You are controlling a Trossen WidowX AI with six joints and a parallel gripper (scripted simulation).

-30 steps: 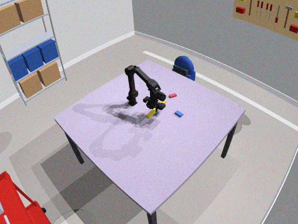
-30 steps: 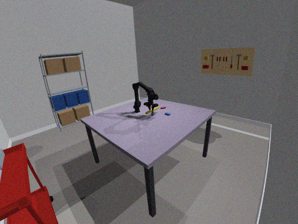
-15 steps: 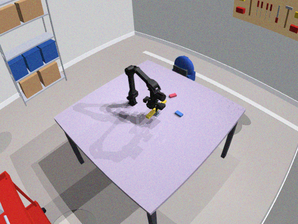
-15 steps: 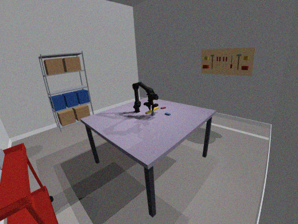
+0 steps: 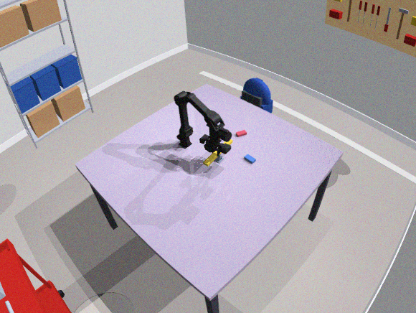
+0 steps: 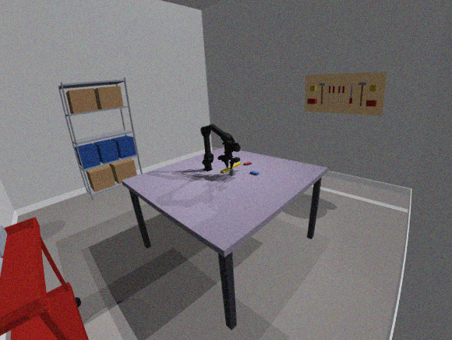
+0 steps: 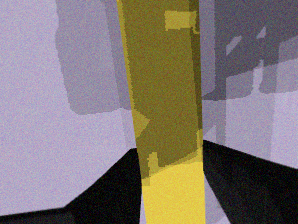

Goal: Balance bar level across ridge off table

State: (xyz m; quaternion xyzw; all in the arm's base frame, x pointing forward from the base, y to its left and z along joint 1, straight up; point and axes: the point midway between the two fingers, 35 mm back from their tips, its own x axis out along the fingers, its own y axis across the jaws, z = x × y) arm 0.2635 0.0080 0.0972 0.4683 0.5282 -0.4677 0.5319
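Right now my gripper tip is 30 mm to the right of the long yellow bar. The rest, counted from my gripper tip: small red block (300 mm to the left, 60 mm behind, 50 mm below); small blue block (150 mm to the left, 140 mm ahead, 50 mm below).
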